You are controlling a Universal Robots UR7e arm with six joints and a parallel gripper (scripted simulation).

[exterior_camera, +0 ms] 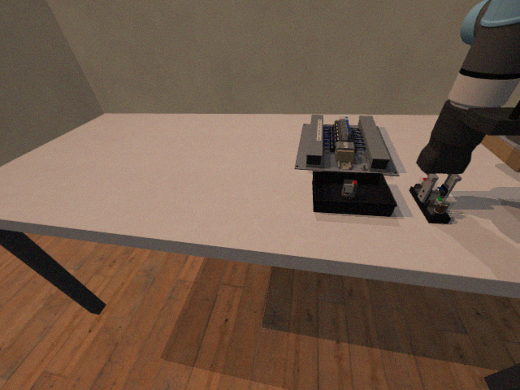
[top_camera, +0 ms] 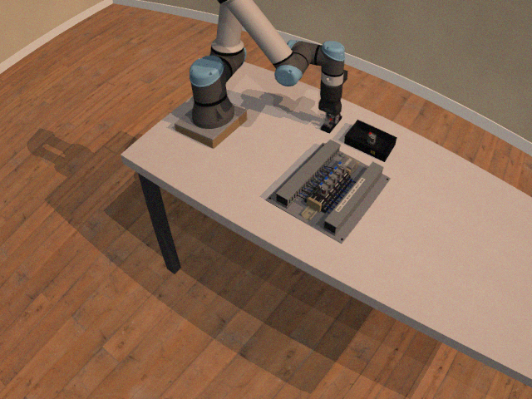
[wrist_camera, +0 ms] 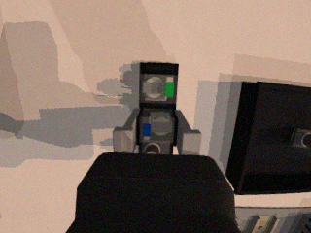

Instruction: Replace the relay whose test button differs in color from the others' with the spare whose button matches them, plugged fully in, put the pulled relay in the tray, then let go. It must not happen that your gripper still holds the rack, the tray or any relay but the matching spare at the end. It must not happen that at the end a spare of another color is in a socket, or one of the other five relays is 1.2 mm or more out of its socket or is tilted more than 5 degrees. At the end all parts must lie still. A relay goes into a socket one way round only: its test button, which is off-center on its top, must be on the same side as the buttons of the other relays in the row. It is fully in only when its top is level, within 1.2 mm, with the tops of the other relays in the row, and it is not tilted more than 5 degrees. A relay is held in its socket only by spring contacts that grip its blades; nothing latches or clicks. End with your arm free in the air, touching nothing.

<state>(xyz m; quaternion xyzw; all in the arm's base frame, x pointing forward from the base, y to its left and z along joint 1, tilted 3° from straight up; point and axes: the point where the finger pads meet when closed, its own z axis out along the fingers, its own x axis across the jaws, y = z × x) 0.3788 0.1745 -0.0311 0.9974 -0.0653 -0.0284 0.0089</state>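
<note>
My hand is 3 cm above the black spare holder. The rest, counted from my hand: black tray 16 cm ahead, 4 cm to the right, 2 cm below; then green-button relay 3 cm to the left, 1 cm below.
</note>
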